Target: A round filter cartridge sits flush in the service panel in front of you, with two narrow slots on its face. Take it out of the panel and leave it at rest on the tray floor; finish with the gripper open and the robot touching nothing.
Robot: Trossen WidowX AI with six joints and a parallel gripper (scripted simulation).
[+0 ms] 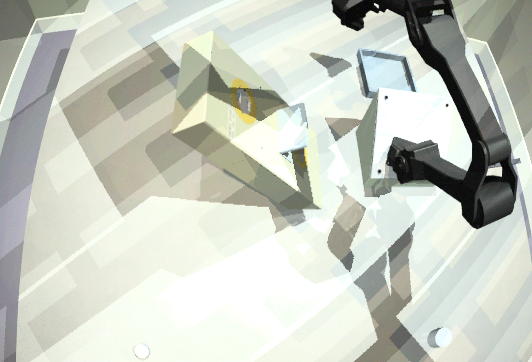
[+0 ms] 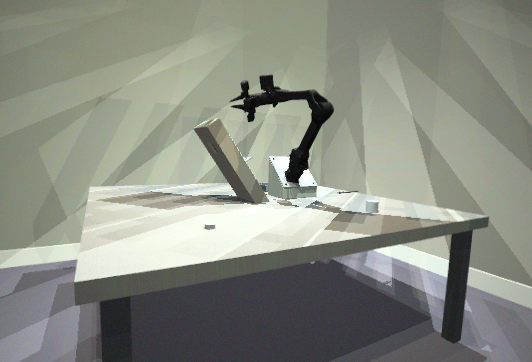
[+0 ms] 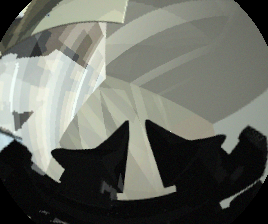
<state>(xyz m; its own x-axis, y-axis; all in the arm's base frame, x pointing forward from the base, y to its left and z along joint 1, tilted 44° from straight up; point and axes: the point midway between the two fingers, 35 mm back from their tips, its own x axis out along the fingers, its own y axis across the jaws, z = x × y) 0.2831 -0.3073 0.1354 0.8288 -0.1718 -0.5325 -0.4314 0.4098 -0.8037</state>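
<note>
The round filter cartridge lies 90 mm ahead of my gripper tip, 200 mm to the left of it and 190 mm below it. The rest, counted from my gripper tip: tray (280 mm behind, 140 mm to the right, 430 mm below); cream service panel (40 mm ahead, 190 mm to the left, 260 mm below).
</note>
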